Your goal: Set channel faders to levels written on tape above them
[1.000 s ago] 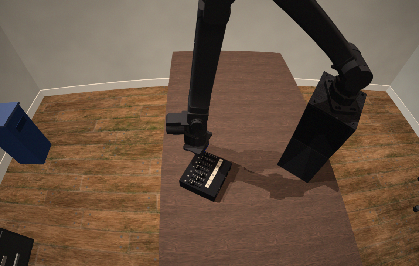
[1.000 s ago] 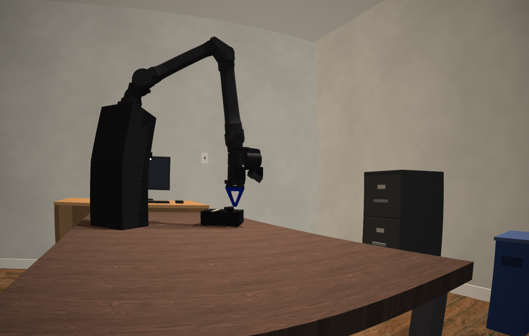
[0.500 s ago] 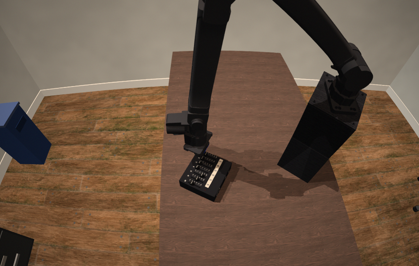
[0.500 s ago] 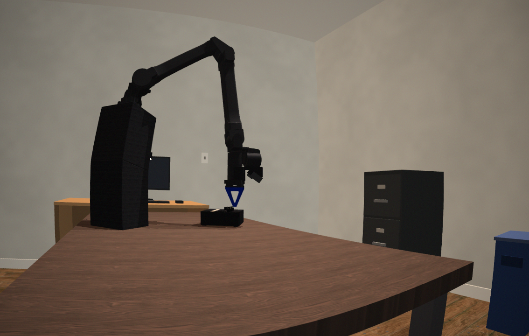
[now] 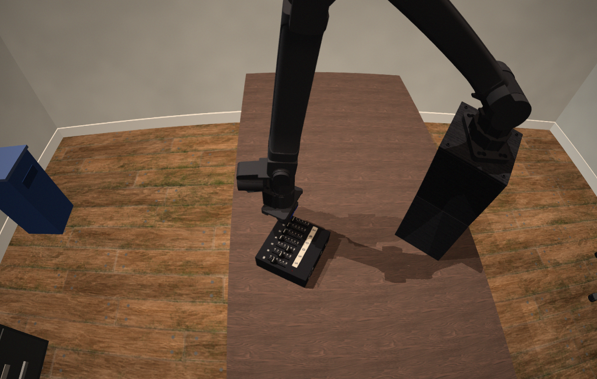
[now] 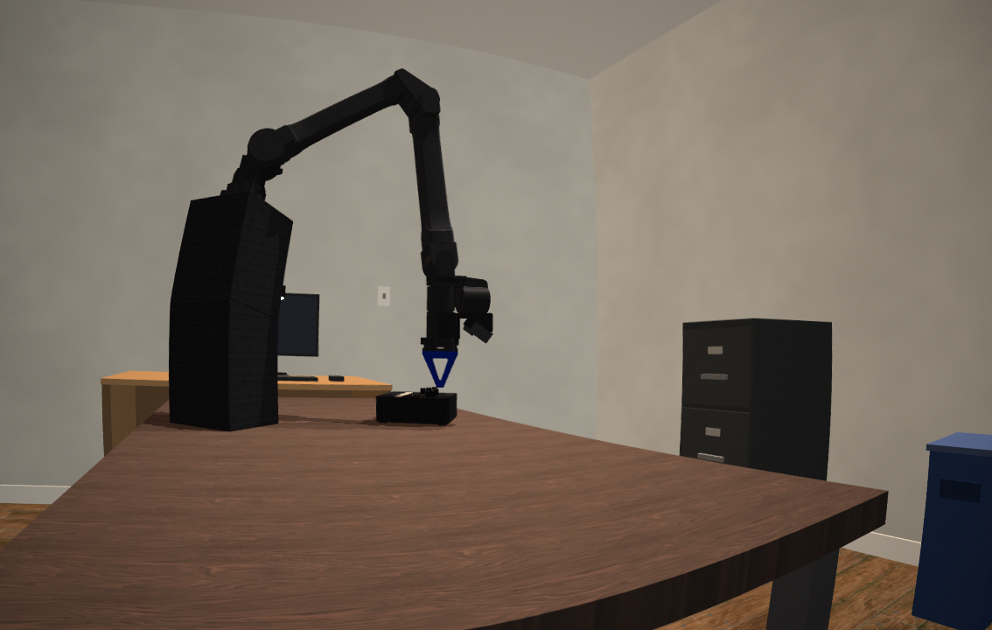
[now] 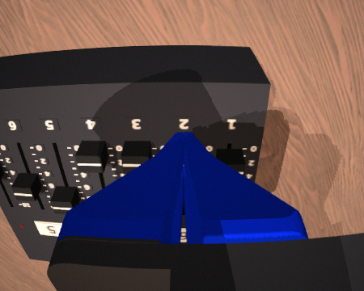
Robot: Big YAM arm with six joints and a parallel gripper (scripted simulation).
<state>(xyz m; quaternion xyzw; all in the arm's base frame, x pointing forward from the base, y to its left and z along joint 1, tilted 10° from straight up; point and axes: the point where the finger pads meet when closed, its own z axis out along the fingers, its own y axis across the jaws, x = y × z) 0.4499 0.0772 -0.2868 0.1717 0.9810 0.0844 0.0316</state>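
The fader 2 lies 20 mm below my hand, 10 mm to the left of it and 10 mm behind it. Also, from my hand: fader 4: 50 mm to the left, 20 mm below; fader 1: 30 mm behind, 20 mm below, 10 mm to the right; fader 3: 30 mm to the left, 20 mm below, 10 mm behind.
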